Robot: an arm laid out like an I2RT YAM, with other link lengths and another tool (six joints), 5 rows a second.
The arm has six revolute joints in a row. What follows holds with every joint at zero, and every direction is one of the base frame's. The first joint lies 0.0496 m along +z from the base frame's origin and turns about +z. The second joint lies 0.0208 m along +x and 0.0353 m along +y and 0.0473 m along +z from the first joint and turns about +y. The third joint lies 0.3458 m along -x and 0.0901 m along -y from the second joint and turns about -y. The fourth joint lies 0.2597 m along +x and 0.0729 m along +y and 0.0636 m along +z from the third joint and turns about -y. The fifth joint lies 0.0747 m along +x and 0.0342 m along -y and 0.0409 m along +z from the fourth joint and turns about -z. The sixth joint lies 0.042 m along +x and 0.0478 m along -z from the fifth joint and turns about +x. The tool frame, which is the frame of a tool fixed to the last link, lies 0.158 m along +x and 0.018 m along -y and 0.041 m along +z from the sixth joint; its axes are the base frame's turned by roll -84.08, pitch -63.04 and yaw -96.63 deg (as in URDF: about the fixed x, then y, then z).
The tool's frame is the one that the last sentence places.
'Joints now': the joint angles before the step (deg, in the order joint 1, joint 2, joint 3, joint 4, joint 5, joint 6). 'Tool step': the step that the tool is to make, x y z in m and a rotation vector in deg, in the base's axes. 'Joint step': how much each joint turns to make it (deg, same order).
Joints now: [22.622, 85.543, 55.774, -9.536, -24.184, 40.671]
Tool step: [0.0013, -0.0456, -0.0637, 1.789, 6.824, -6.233]
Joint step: [-6.484, 2.916, -8.078, 6.489, -2.801, 3.097]
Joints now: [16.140, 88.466, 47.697, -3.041, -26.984, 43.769]
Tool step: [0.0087, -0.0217, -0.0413, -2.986, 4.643, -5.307]
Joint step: [-1.059, 4.613, -0.874, 1.104, 4.120, 2.124]
